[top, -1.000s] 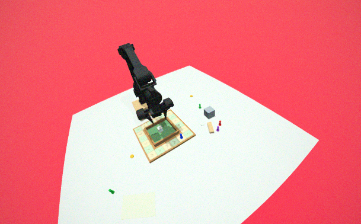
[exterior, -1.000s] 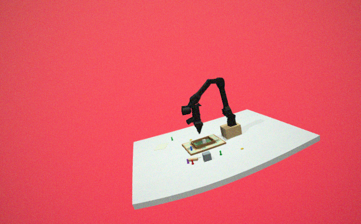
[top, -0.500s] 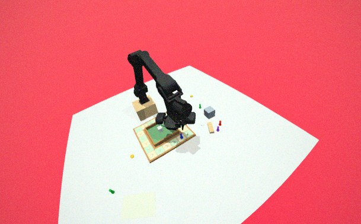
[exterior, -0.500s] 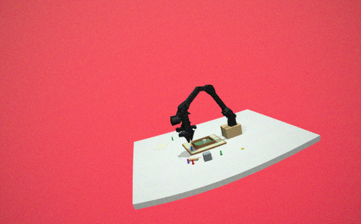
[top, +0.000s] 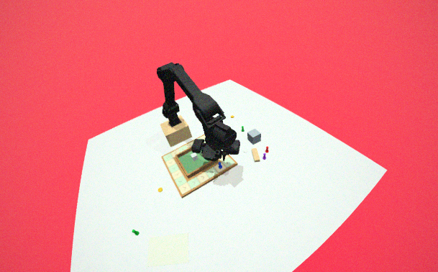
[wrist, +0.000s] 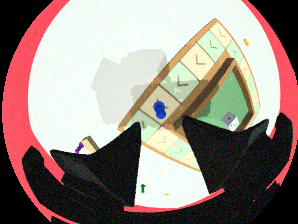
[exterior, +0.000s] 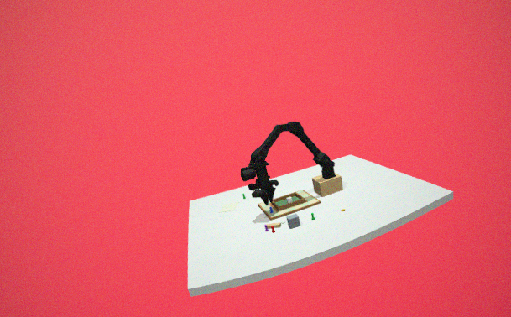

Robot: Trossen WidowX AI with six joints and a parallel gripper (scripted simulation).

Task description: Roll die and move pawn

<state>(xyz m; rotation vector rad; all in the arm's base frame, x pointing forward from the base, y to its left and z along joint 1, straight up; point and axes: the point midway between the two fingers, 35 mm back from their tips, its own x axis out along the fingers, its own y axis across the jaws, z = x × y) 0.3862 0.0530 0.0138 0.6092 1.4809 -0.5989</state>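
The blue pawn is 4 cm below my gripper tip. Round my gripper tip: tan block: 4 cm ahead, 17 cm to the left, 6 cm below; white die: 13 cm behind, 7 cm to the right, 4 cm below; green dice tray: 12 cm behind, 7 cm to the right, 6 cm below.
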